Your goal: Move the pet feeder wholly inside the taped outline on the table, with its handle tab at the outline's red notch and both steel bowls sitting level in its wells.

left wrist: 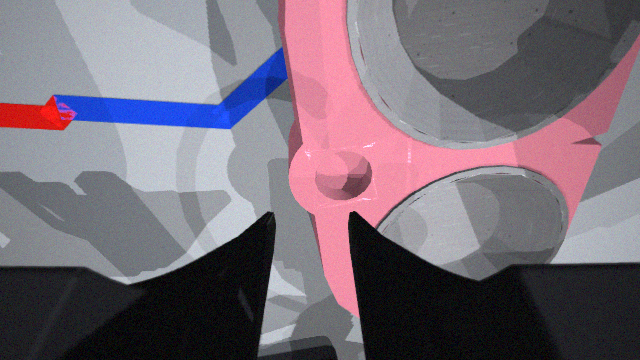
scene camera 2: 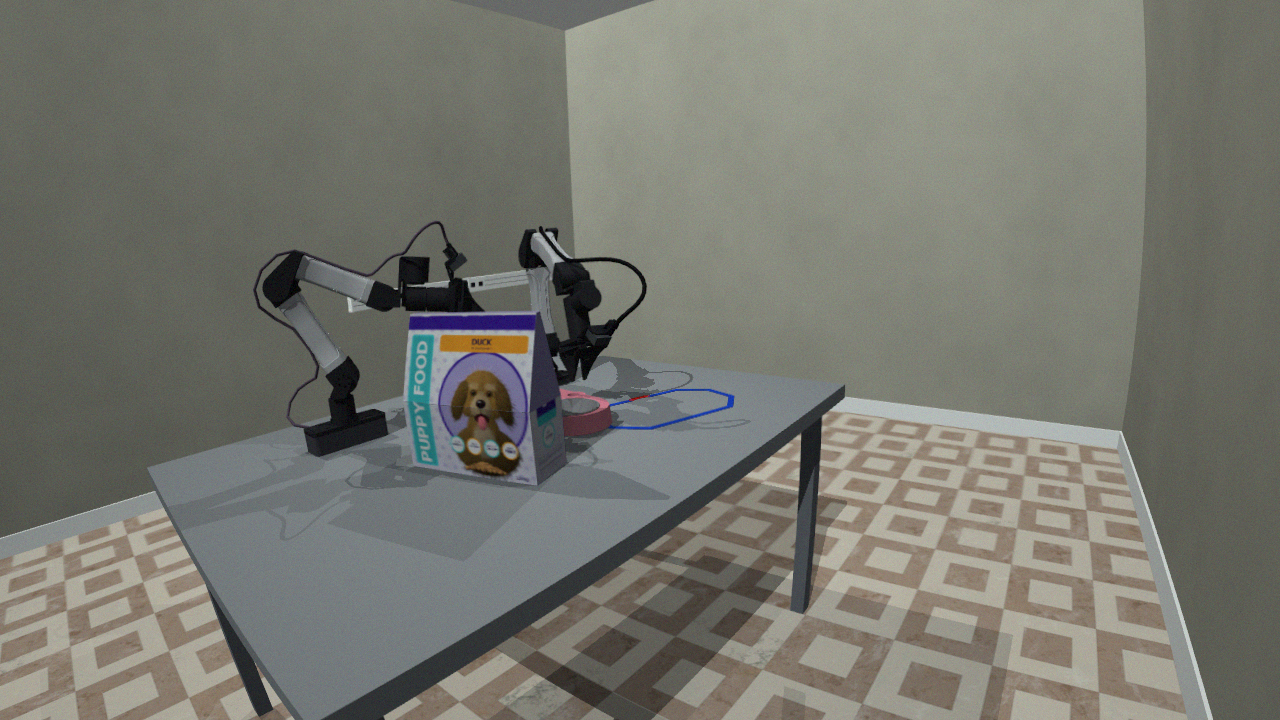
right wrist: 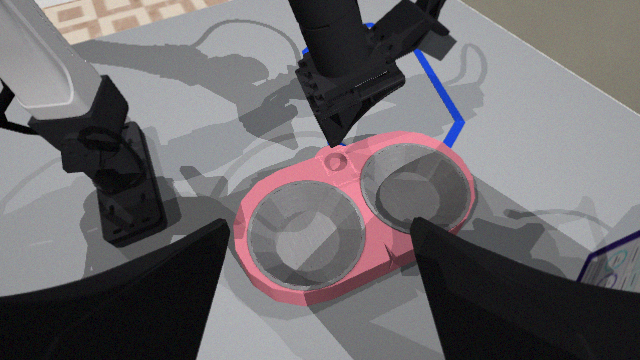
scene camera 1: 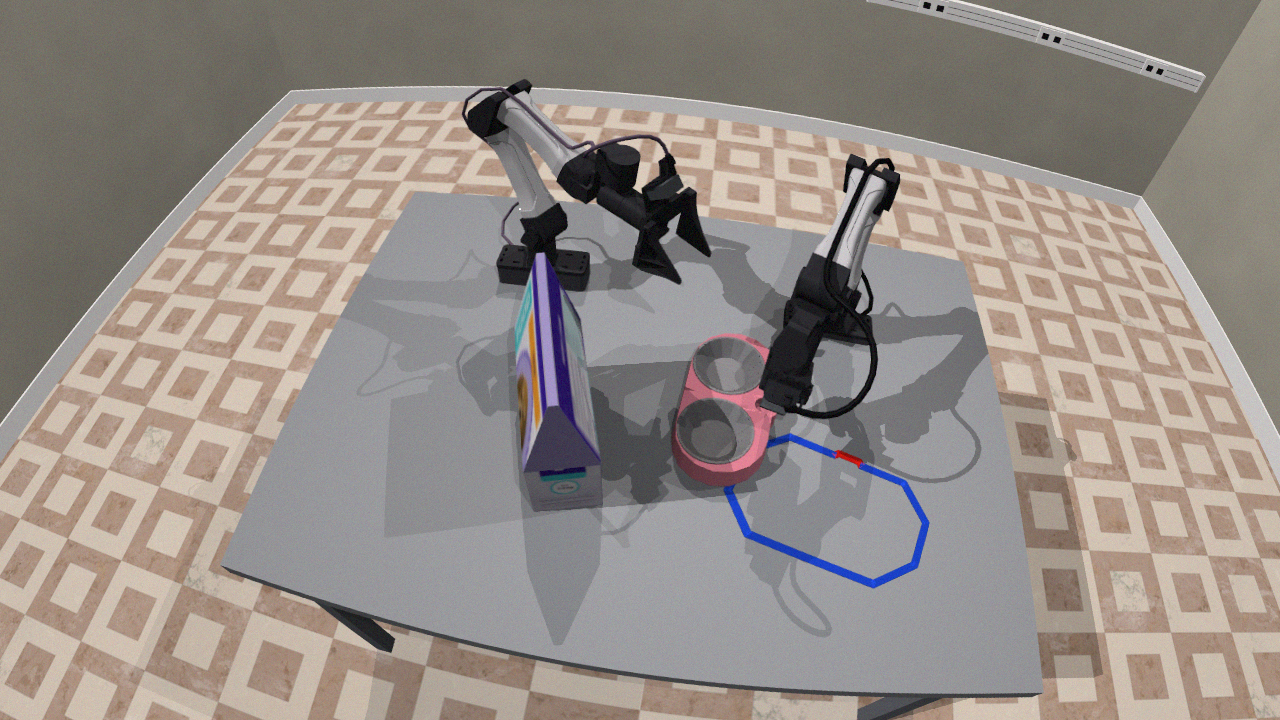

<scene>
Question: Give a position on a steel bowl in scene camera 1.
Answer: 732, 365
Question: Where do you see a pink pet feeder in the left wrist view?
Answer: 344, 155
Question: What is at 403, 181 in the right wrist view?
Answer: A steel bowl.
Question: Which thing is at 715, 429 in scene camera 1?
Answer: A steel bowl.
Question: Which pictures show my left gripper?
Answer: The left wrist view, scene camera 2, the right wrist view and scene camera 1: all of them.
</scene>
